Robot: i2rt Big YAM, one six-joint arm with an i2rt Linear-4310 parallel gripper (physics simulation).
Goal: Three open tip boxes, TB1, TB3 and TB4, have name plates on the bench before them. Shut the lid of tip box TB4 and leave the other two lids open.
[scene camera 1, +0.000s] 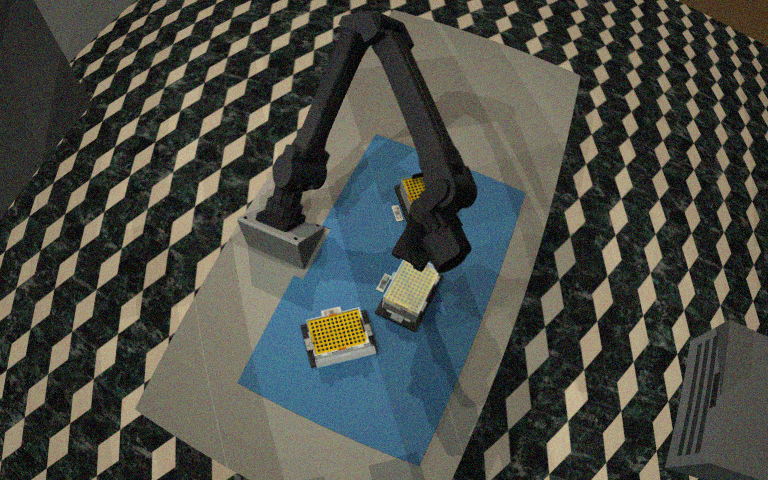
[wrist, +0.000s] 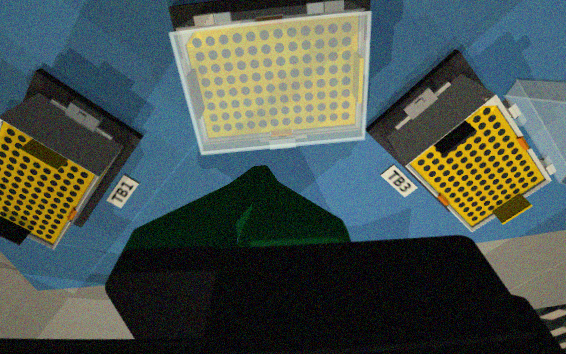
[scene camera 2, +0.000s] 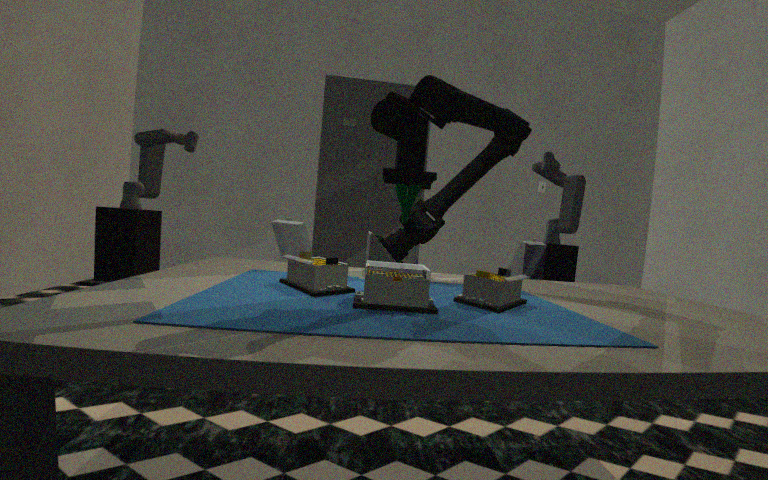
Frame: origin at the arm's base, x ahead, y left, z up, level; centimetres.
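Seen in the pictures: gripper, between the fingertips: (scene camera 1: 413,260) (wrist: 261,178) (scene camera 2: 404,223); arm's base, origin of its link: (scene camera 1: 280,220) (scene camera 2: 388,253).
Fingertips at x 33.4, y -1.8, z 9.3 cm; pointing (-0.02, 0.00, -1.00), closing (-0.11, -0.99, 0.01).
Pixels of each thing's top centre, then the offset from my fingertips to it. "*": a spot on its surface instead. Level surfaces: height alone.
- Tip box TB4, centre of its top: (wrist: 278,108) (scene camera 2: 396,264) (scene camera 1: 407,279) dy -0.8, dx -0.2, dz -8.4 cm
- TB1, centre of its top: (wrist: 19,202) (scene camera 2: 494,269) (scene camera 1: 425,191) dy +22.5, dx -4.5, dz -8.7 cm
- TB3, centre of its top: (wrist: 491,182) (scene camera 1: 337,329) (scene camera 2: 318,254) dy -17.4, dx -9.8, dz -8.7 cm
- TB1 plate, a spot on its surface: (wrist: 123,191) * dy +18.2, dx -9.6, dz -15.9 cm
- TB3 plate, a spot on its surface: (wrist: 399,180) * dy -12.1, dx -13.8, dz -15.9 cm
- blue mat, height of its surface: dz -16.1 cm
- bench, height of its surface: dz -16.5 cm
Tip box TB4 (scene camera 1: 399,310) (scene camera 2: 396,293) stands in the middle; its clear lid (scene camera 1: 411,285) (wrist: 275,82) lies flat over the yellow rack. Whether it is latched I cannot tell. TB1 (scene camera 1: 412,187) (scene camera 2: 491,294) (wrist: 50,187) has its lid (scene camera 2: 534,257) upright. TB3 (scene camera 1: 338,332) (scene camera 2: 320,278) (wrist: 482,170) also has its lid (scene camera 2: 289,237) (wrist: 542,112) open. The TB1 plate (wrist: 123,191) and TB3 plate (wrist: 399,180) are readable. My green-fingered gripper (scene camera 2: 405,219) (wrist: 261,178) is shut, empty, above and apart from TB4, on its name-plate side; scene camera 1 hides the fingers.
A blue mat (scene camera 1: 269,362) (scene camera 2: 198,319) lies under the boxes on the bench (scene camera 1: 186,384). My arm's base (scene camera 1: 282,243) stands at the mat's edge. My forearm partly covers TB1 in scene camera 1. Two other arms (scene camera 2: 150,164) (scene camera 2: 572,203) stand on pedestals in the background.
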